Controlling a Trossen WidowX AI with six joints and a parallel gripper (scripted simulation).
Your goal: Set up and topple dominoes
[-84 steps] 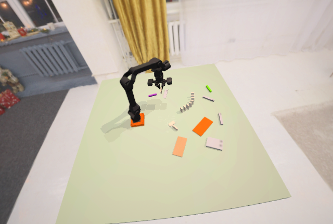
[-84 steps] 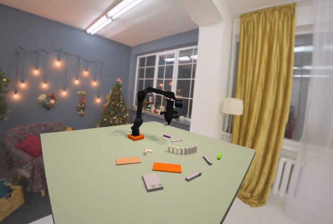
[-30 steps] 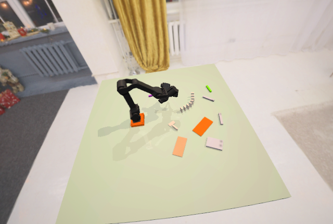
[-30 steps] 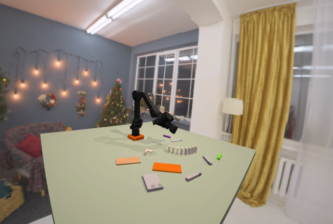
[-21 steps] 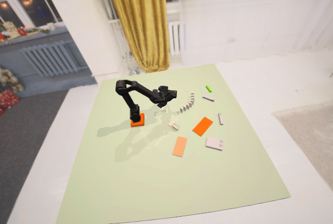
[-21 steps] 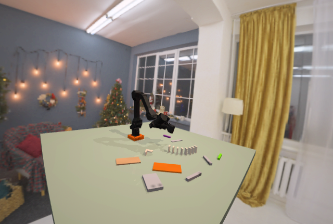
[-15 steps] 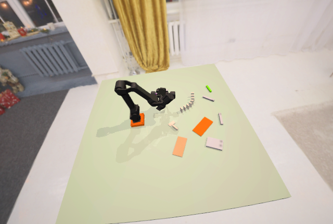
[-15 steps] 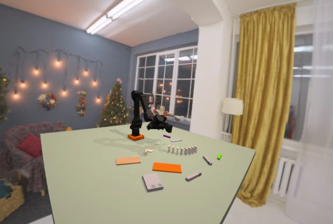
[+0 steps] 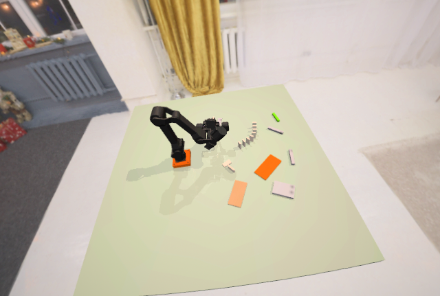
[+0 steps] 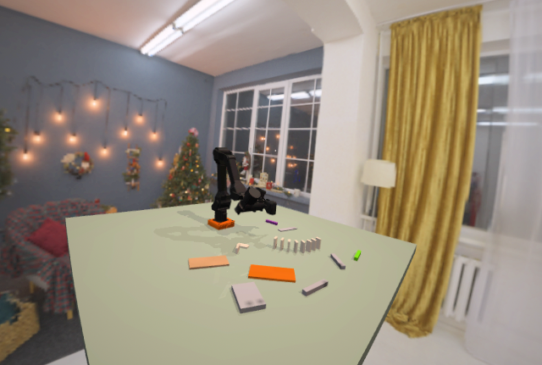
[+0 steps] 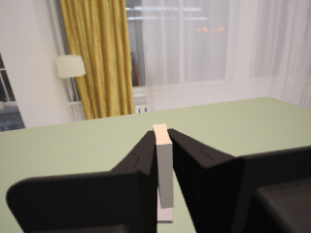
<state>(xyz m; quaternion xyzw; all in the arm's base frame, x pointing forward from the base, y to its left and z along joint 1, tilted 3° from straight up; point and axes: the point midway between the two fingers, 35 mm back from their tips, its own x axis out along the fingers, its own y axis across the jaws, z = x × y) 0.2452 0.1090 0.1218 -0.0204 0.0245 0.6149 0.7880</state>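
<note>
My gripper tip is 150 mm above the purple stick, 120 mm to the right of it and 90 mm past it. Also, from my gripper tip: green stick 430 mm ahead, 150 mm below, 30 mm to the left; then orange plate 330 mm to the right, 230 mm ahead, 160 mm below; then peach plate 430 mm to the right, 160 mm below, 20 mm ahead.
</note>
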